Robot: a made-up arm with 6 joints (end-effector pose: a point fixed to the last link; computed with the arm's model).
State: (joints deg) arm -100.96 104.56 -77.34 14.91 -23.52 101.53
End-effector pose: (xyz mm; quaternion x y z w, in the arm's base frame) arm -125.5 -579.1 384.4 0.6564 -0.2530 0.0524 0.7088
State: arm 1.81 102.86 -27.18 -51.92 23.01 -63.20
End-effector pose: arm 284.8 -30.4 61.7 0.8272 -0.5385 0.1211 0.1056
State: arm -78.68 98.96 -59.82 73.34 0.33 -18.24
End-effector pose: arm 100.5 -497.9 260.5 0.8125 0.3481 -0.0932 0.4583
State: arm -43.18 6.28 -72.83 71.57 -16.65 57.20
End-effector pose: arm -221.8 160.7 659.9 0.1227 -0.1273 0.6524 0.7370
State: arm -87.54 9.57 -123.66 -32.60 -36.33 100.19
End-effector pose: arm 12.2 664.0 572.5 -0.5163 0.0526 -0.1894 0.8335
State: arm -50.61 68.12 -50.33 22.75 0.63 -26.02
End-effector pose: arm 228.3 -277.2 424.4 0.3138 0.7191 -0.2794 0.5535
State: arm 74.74 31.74 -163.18 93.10 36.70 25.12
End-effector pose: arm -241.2 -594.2 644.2 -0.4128 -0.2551 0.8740 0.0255
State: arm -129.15 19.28 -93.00 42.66 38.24 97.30
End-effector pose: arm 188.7 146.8 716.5 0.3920 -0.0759 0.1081 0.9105
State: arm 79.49 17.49 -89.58 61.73 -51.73 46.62
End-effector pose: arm 25.8 -344.6 705.3 -0.3438 0.1960 -0.9182 0.0196
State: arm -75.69 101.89 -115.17 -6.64 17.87 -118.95
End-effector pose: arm 135.0 -547.4 620.6 0.2837 -0.6442 0.6961 0.1415
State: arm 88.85 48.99 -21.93 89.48 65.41 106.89
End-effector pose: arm -113.0 156.2 328.8 -0.3866 -0.6577 0.0730 0.6424
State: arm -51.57 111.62 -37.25 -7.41 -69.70 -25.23
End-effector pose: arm 298.9 -351.8 161.2 0.1031 0.6985 -0.4185 0.5713
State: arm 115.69 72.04 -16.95 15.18 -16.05 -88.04
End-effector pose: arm -109.2 248.3 196.8 -0.8832 -0.0535 0.1376 0.4451
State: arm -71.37 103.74 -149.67 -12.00 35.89 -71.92
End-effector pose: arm 129.2 -432.1 793.3 -0.0058 0.6051 -0.7820 0.1494
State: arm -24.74 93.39 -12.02 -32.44 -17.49 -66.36
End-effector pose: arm 228.1 -82.5 77.4 -0.5896 0.7655 -0.1773 0.1871
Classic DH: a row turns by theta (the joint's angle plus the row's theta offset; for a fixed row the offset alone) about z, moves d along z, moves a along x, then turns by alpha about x. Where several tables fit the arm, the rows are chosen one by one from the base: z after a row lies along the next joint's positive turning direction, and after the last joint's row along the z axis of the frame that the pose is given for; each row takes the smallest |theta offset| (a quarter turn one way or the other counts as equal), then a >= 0, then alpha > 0; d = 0 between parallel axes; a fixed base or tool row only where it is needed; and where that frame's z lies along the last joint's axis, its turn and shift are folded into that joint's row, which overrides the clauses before.
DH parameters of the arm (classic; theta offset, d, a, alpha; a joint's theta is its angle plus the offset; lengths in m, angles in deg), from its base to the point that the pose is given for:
joint 1: 0 0.1223 0 -90
joint 2: 7.78 0 -0.3884 0
joint 3: 77.22 0 -0.0291 90
joint 4: 0 0.3313 0 -90
joint 5: 0 0 0.0001 90
joint 6: 0 0.1277 0 0

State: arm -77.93 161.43 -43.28 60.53 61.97 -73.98
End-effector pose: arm 138.6 -178.4 -154.3 0.4970 0.6194 0.6074 0.0207
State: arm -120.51 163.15 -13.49 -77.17 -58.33 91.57
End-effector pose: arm 45.9 -130.7 -90.4 0.8460 0.1150 0.4973 0.1542
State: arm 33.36 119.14 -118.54 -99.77 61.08 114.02
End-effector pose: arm 579.6 249.7 510.9 0.2757 0.5757 -0.0326 0.7691
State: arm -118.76 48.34 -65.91 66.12 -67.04 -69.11
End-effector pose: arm -145.3 -41.3 661.9 0.4577 -0.2086 -0.8506 0.1531
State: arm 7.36 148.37 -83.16 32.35 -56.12 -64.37
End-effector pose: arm 660.0 28.1 -11.1 -0.1920 0.7286 -0.3681 0.5448
